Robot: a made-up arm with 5 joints.
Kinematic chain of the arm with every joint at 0, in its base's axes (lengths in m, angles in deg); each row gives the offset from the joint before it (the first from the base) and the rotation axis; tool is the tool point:
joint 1: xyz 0 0 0.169 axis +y
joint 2: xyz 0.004 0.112 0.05 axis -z
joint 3: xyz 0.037 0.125 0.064 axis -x
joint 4: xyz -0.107 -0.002 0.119 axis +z
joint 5: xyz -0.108 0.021 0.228 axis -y
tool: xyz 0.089 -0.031 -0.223
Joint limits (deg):
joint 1: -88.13..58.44
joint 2: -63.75..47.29
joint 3: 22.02..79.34
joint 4: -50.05..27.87
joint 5: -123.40..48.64
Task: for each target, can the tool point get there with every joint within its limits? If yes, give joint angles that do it. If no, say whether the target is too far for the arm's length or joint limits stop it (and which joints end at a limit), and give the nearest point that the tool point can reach.
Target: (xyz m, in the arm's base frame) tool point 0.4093 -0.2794 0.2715
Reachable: no: joint limits stop it (at a limit: joint 1, joint 2, joint 3, joint 4) | nearest point 0.2045 -0.1590 0.5267 | short by 0.349 m
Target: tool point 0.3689 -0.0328 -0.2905
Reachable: no: joint limits stop it (at a limit: joint 1, joint 2, joint 3, joint 4) | nearest point 0.0610 0.0358 -0.3205 | short by 0.317 m
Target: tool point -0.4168 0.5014 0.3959
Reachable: yes | joints 9.71 -9.33 58.61 -25.95 -101.57
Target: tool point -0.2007 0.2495 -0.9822
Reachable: no: too far | nearest point -0.1603 0.1903 -0.4830 | short by 0.504 m
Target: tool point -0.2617 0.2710 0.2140
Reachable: yes | joints -29.32 -19.65 60.75 -9.27 -13.57
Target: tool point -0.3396 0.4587 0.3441
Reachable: yes | joints 3.75 -0.63 52.87 -22.86 -74.93
